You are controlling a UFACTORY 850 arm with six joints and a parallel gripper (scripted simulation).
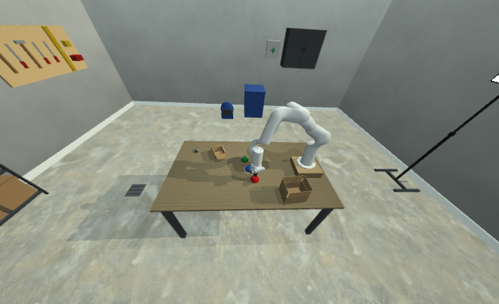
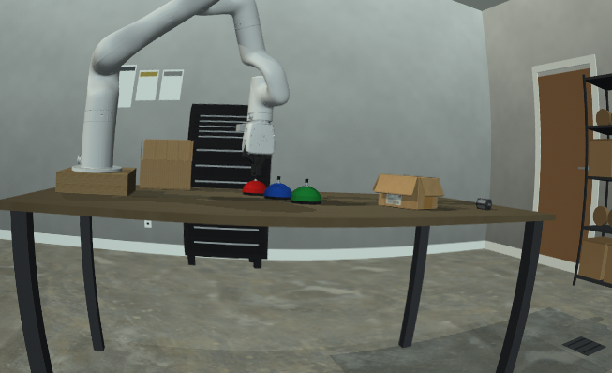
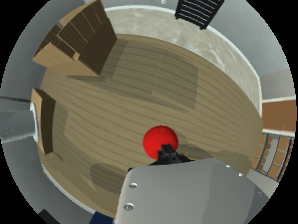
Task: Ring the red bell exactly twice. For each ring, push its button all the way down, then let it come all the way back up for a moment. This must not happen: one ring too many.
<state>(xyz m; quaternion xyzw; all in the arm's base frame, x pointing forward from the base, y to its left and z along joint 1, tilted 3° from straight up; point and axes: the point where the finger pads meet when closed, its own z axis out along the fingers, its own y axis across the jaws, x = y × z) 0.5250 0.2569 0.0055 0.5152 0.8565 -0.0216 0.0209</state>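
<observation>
The red bell is 4 cm below my hand. Also, from my hand: green bell (13 cm ahead, 25 cm to the right, 4 cm below); then blue bell (7 cm ahead, 13 cm to the right, 4 cm below); then dark object (70 cm ahead, 29 cm to the right, 6 cm below).
</observation>
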